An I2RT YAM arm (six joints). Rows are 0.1 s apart.
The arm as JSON. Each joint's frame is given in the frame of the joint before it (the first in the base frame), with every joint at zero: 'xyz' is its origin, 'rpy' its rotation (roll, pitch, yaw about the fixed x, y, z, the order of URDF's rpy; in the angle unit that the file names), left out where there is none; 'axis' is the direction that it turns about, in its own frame. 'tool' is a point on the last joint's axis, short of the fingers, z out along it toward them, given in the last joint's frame.
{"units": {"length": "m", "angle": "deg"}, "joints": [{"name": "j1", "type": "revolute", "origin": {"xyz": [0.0, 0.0, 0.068]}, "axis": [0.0, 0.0, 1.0]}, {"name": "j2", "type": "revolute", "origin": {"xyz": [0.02, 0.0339, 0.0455]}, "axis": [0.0, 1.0, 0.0]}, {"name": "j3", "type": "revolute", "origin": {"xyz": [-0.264, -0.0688, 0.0]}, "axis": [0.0, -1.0, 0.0]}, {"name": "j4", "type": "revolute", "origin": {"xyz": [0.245, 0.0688, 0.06]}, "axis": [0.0, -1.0, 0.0]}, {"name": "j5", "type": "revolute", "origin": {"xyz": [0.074, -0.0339, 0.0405]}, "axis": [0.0, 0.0, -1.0]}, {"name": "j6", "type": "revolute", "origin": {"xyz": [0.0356, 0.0, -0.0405]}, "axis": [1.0, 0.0, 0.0]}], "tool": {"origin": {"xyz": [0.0, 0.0, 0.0], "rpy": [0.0, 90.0, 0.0]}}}
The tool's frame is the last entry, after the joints.
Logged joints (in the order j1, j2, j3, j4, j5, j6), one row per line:
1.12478 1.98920 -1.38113 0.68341 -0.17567 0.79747
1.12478 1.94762 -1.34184 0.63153 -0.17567 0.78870
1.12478 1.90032 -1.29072 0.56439 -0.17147 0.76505
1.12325 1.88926 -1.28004 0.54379 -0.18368 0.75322
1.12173 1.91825 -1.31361 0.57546 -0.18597 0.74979
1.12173 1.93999 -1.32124 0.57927 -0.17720 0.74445
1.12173 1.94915 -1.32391 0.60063 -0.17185 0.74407
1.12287 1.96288 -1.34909 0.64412 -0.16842 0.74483
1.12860 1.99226 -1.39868 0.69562 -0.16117 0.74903
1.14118 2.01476 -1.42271 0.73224 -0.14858 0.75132
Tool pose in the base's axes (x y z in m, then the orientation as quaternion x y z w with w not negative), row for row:
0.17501 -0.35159 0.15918 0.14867 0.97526 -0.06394 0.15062
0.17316 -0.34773 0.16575 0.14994 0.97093 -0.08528 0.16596
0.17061 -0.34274 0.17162 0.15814 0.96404 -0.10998 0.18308
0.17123 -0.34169 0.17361 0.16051 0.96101 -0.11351 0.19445
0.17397 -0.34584 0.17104 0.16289 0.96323 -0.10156 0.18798
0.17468 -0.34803 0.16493 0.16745 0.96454 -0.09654 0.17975
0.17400 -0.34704 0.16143 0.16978 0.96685 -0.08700 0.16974
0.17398 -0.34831 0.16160 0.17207 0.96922 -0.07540 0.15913
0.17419 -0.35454 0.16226 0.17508 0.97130 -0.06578 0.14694
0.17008 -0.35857 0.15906 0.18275 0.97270 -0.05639 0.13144
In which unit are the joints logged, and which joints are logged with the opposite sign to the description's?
The joints are logged in radians. Opposite sign: j1, j3, j4, j6.
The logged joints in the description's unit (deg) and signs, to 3 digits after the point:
-64.445 113.973 79.133 -39.157 -10.065 -45.692
-64.445 111.590 76.882 -36.184 -10.065 -45.189
-64.445 108.880 73.953 -32.337 -9.825 -43.834
-64.357 108.247 73.341 -31.157 -10.524 -43.156
-64.270 109.908 75.264 -32.971 -10.655 -42.960
-64.270 111.153 75.701 -33.190 -10.153 -42.654
-64.270 111.678 75.854 -34.414 -9.846 -42.632
-64.336 112.465 77.297 -36.905 -9.650 -42.676
-64.664 114.148 80.138 -39.856 -9.234 -42.916
-65.385 115.437 81.515 -41.954 -8.513 -43.047

